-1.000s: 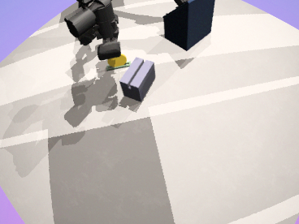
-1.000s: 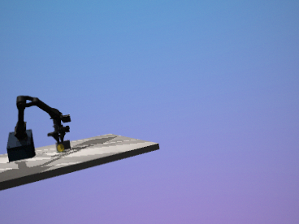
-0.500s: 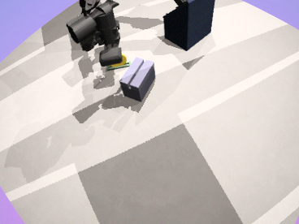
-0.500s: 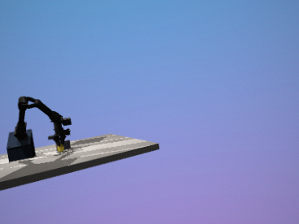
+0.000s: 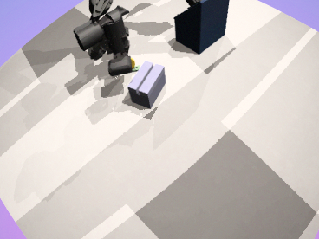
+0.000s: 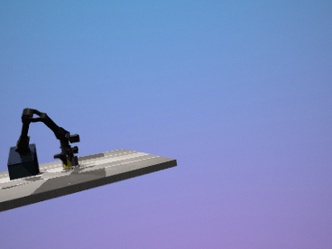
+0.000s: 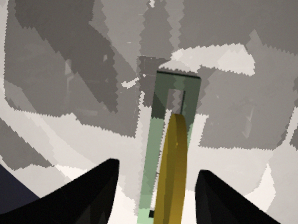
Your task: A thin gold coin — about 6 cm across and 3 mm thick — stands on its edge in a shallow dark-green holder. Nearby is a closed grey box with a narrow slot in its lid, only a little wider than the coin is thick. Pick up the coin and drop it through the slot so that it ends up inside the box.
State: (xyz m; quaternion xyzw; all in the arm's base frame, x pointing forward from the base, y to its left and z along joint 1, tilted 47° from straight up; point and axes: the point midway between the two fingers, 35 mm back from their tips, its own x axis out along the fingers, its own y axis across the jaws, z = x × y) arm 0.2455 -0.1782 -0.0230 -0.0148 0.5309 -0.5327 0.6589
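Now: gripper tip 10 mm past the gold coin and 10 mm below it.
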